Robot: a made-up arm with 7 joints. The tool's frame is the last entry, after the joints.
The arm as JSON. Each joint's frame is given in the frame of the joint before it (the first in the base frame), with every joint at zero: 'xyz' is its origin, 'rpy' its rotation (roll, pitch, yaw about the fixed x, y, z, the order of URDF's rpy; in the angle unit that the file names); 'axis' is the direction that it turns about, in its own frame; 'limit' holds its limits. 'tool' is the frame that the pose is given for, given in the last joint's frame.
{
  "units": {
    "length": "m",
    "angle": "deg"
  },
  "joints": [
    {
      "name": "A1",
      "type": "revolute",
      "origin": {
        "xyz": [
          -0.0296,
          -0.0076,
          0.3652
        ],
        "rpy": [
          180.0,
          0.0,
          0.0
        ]
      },
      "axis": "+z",
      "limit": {
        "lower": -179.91,
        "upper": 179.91
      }
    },
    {
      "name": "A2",
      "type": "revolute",
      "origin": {
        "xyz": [
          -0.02,
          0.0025,
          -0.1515
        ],
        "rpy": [
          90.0,
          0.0,
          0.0
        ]
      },
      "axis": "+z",
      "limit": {
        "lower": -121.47,
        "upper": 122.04
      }
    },
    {
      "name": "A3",
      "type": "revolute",
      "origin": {
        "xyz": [
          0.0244,
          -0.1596,
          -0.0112
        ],
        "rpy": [
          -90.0,
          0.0,
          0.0
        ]
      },
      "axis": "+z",
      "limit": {
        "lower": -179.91,
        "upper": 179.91
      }
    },
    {
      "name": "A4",
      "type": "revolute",
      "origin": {
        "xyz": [
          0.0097,
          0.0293,
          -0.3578
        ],
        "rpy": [
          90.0,
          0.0,
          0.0
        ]
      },
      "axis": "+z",
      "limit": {
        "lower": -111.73,
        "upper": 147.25
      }
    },
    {
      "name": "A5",
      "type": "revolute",
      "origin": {
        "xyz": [
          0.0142,
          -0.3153,
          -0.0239
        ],
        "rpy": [
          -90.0,
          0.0,
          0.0
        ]
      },
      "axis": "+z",
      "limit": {
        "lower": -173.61,
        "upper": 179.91
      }
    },
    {
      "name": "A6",
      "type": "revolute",
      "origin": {
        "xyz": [
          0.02,
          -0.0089,
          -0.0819
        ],
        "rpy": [
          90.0,
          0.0,
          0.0
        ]
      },
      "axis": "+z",
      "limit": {
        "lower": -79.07,
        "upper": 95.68
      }
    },
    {
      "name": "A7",
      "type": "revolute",
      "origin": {
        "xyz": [
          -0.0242,
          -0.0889,
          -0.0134
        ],
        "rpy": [
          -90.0,
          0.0,
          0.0
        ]
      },
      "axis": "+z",
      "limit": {
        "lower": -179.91,
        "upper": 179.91
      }
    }
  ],
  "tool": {
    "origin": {
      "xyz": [
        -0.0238,
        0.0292,
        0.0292
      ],
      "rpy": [
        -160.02,
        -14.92,
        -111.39
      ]
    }
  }
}
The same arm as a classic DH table. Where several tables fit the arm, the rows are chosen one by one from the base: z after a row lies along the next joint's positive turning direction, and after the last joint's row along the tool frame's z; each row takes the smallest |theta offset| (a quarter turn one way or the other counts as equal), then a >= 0, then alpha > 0; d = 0 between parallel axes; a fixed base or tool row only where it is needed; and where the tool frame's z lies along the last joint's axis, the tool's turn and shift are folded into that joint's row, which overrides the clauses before.
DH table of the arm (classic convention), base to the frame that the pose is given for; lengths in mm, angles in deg. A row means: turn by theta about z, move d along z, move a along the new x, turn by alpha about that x. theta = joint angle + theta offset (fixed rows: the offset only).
base (fixed): a -30.6, alpha 180, d 0, theta_offset 14.4
A1: a -20, alpha 90, d -516.7, theta_offset 14.4
A2: a 24.4, alpha -90, d -13.7, theta_offset 0
A3: a 9.7, alpha 90, d -517.4, theta_offset 0
A4: a 14.2, alpha -90, d -53.2, theta_offset 0
A5: a 20, alpha 90, d -397.2, theta_offset 0
A6: a -24.2, alpha -90, d -4.5, theta_offset 0
A7: a -3.9, alpha 155.25, d -141, theta_offset 33.31
tool (fixed): a 0, alpha 0, d -89.5, theta_offset 142.05
Joint limits (deg, base to tool): -179.91..179.91 -121.47..122.04 -179.91..179.91 -111.73..147.25 -173.61..179.91 -79.07..95.68 -179.91..179.91

